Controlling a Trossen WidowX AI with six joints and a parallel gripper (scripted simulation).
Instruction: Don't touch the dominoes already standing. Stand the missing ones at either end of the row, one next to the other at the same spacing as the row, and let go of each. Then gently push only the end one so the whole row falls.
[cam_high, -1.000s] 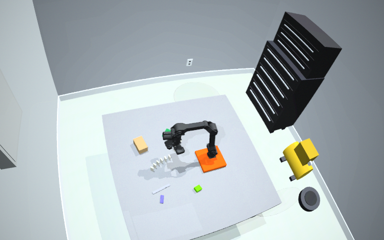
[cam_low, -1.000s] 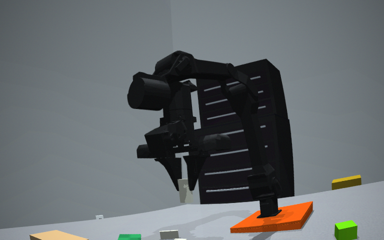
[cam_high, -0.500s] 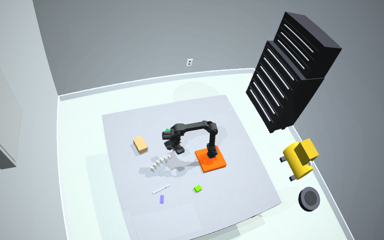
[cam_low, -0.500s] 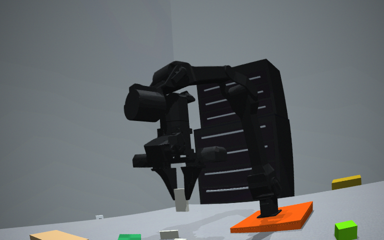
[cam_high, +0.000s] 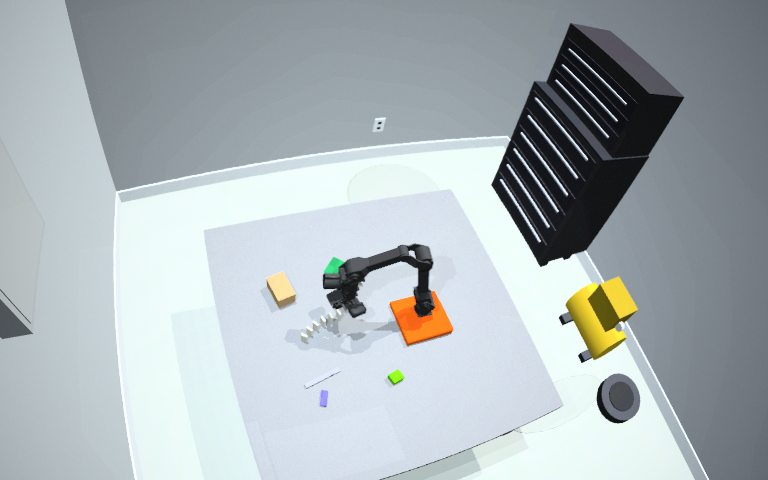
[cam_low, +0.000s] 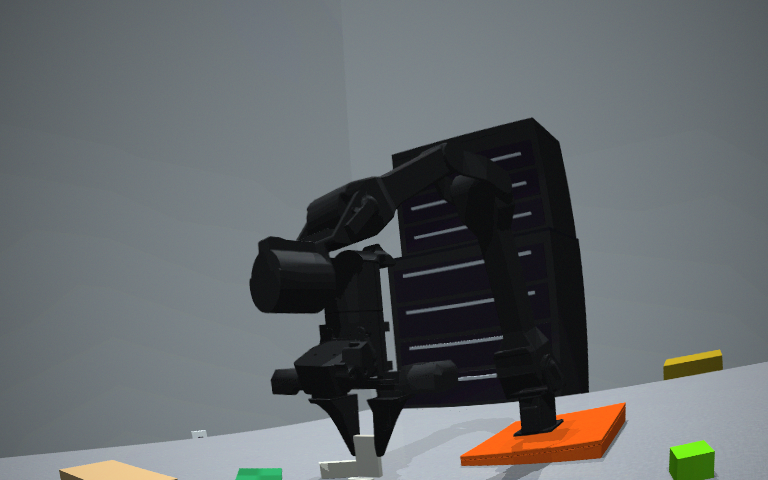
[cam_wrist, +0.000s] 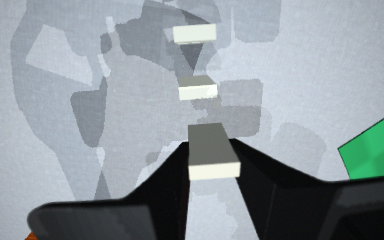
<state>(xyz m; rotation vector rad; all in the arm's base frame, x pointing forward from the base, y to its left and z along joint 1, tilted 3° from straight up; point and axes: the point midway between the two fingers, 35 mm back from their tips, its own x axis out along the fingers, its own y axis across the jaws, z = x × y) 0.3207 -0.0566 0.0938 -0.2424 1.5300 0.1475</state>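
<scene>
Now: the green tile 230 mm to the right of my gripper tip, 70 mm below it and 20 mm behind it. Also, from my gripper tip: tan block (240 mm ahead, 150 mm to the right, 40 mm below); green cube (330 mm to the left, 120 mm behind, 60 mm below); thin strip (270 mm to the left, 160 mm ahead, 70 mm below).
</scene>
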